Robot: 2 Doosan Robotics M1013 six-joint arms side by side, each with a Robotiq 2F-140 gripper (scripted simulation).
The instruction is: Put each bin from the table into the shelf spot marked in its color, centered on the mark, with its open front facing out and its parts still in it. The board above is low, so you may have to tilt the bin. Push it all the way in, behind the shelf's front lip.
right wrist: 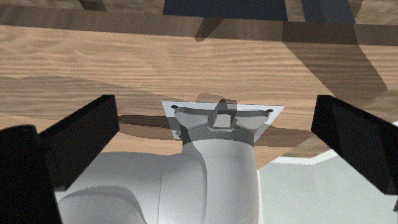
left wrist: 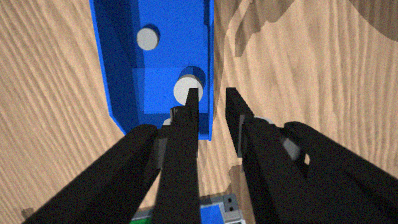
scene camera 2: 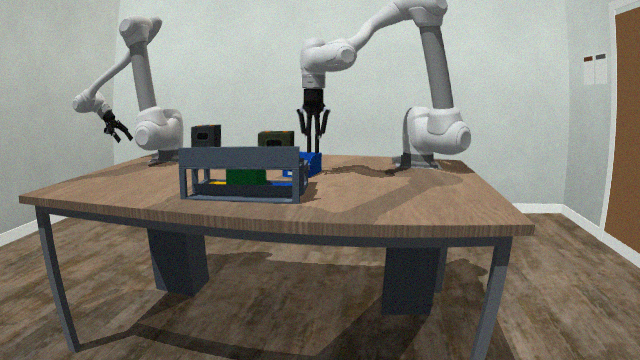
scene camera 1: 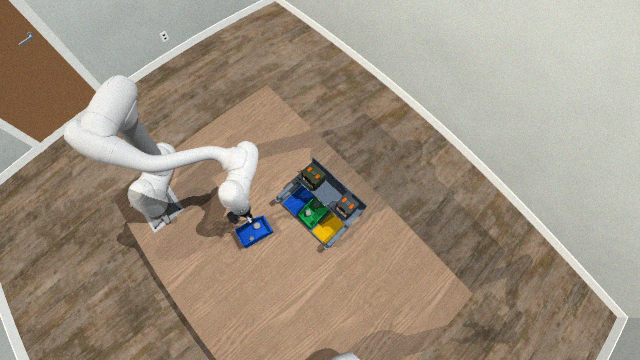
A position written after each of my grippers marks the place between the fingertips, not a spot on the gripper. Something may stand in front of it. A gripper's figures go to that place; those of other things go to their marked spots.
Labels:
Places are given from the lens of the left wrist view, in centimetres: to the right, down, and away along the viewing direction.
my left gripper (left wrist: 212,102): 1, -1, 18
blue bin (left wrist: 138,83): -8, -4, 26

